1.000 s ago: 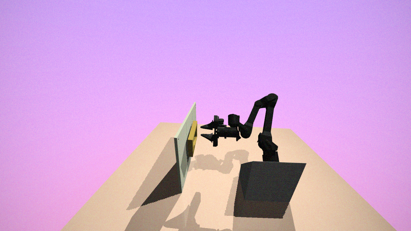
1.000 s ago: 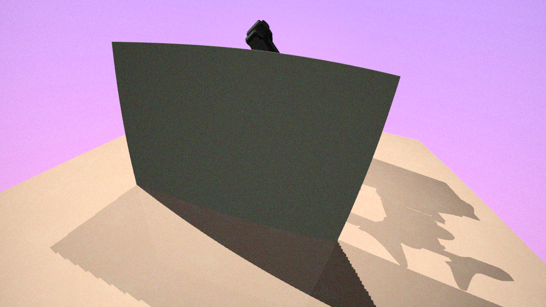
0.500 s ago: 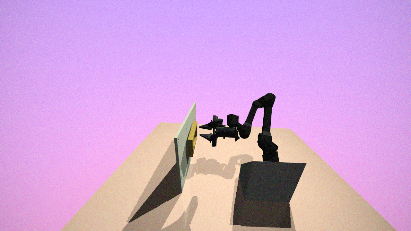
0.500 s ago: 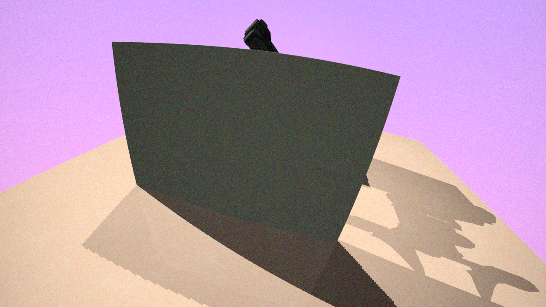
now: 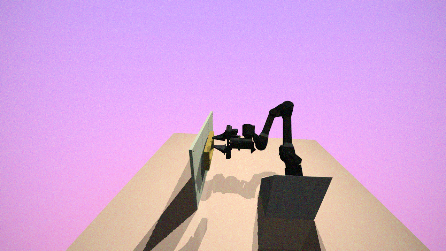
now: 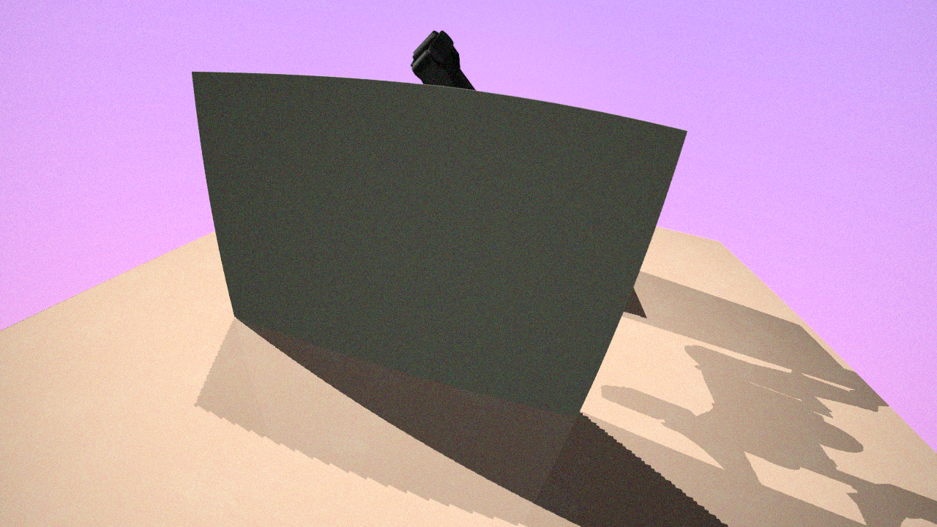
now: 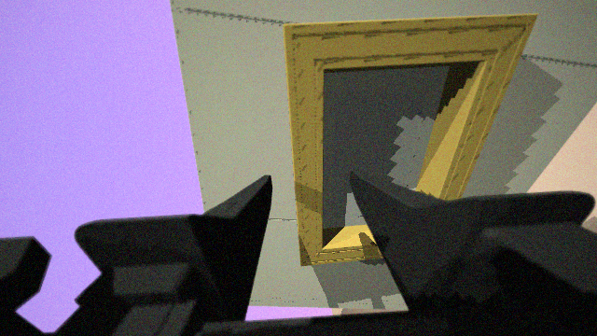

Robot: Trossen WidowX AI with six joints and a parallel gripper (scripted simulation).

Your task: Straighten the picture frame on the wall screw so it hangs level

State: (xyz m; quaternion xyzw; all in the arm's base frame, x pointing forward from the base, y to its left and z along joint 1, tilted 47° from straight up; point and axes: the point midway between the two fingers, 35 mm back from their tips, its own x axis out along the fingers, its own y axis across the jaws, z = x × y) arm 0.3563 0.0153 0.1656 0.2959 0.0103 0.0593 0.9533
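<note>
Right now my gripper tip is 30 mm short of the yellow picture frame and 50 mm above it. From my gripper tip the other things lie so: wall panel (40 mm ahead, 10 mm to the right, 60 mm below).
</note>
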